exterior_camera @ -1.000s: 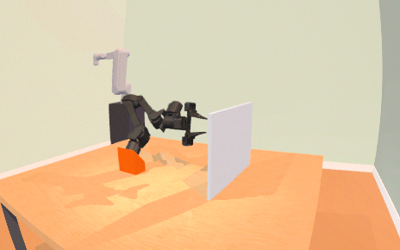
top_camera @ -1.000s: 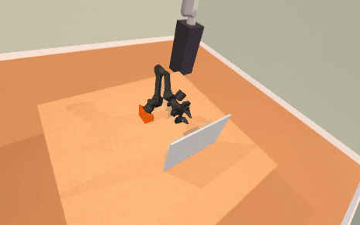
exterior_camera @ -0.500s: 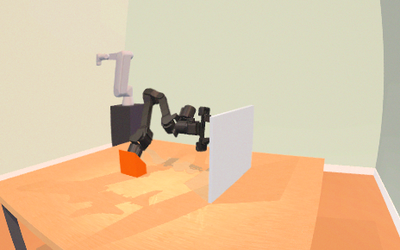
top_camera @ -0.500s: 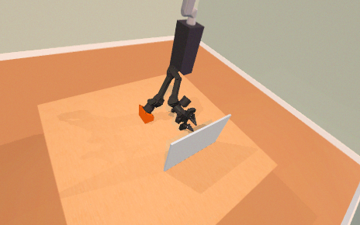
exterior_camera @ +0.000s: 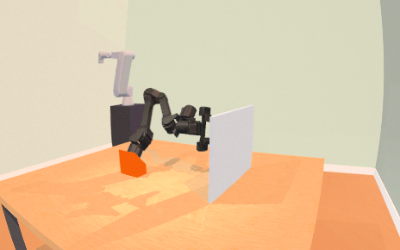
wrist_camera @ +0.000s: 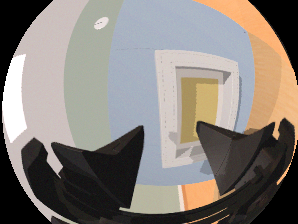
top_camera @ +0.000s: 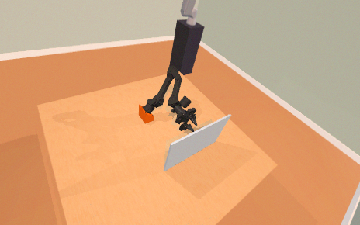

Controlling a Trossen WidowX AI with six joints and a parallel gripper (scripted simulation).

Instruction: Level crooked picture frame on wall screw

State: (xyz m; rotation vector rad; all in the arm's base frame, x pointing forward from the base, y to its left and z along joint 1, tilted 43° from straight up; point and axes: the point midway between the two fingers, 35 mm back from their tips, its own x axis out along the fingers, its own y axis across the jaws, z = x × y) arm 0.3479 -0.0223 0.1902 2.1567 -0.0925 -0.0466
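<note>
Now: the picture frame 50 mm below my gripper tip, 50 mm ahead of it and 10 mm to the right of it. From my gripper tip the other things lie so: wall panel: 60 mm below, 60 mm ahead, 10 mm to the right.
</note>
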